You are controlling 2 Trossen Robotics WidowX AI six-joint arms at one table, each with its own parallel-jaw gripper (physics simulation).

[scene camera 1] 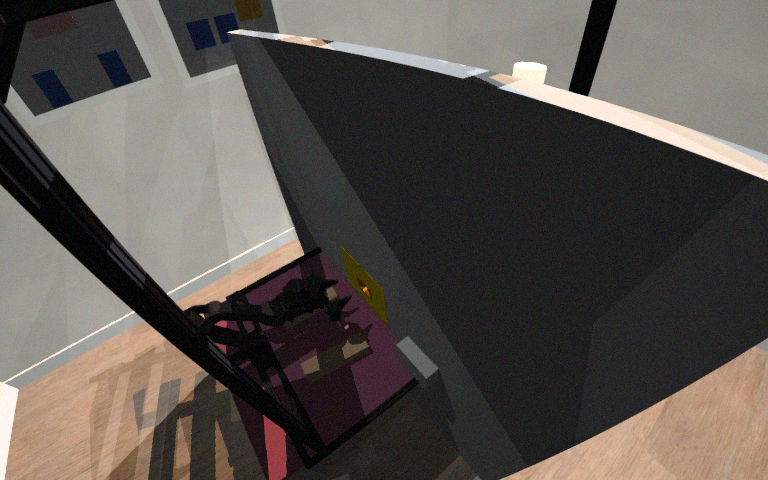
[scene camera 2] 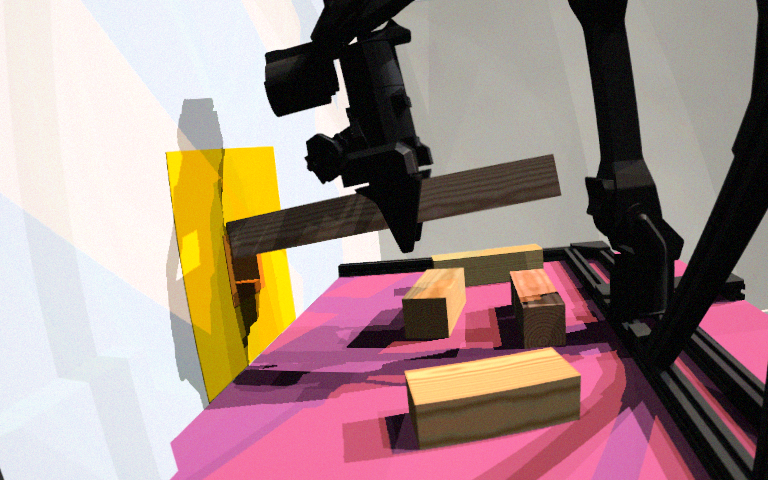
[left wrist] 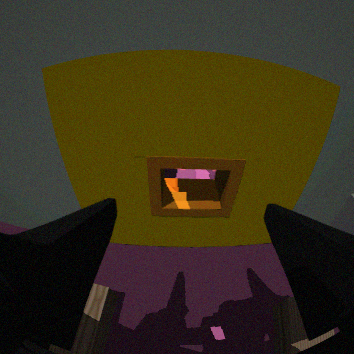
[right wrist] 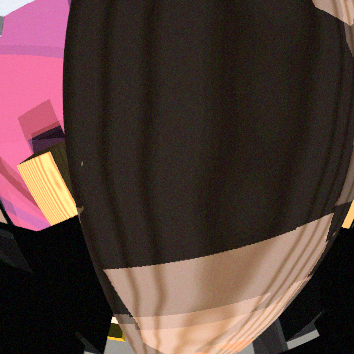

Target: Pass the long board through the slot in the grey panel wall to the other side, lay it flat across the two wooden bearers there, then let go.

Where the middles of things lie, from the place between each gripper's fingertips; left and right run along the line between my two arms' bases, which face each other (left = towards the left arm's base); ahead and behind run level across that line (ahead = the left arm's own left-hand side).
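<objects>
Taking the orange-framed slot [scene camera 2: 246,277], I see my right gripper 10 mm short of it, 10 mm above it and 210 mm to the right of it. The grey block [scene camera 2: 106,411] is 220 mm to the left of my right hand, 310 mm behind it and 70 mm below it.
Counting from my left hand, I find the orange-framed slot 100 mm to the right, 50 mm below and 10 mm behind. The grey block is 330 mm behind that same left hand, 110 mm below it and 90 mm to the right of it.
</objects>
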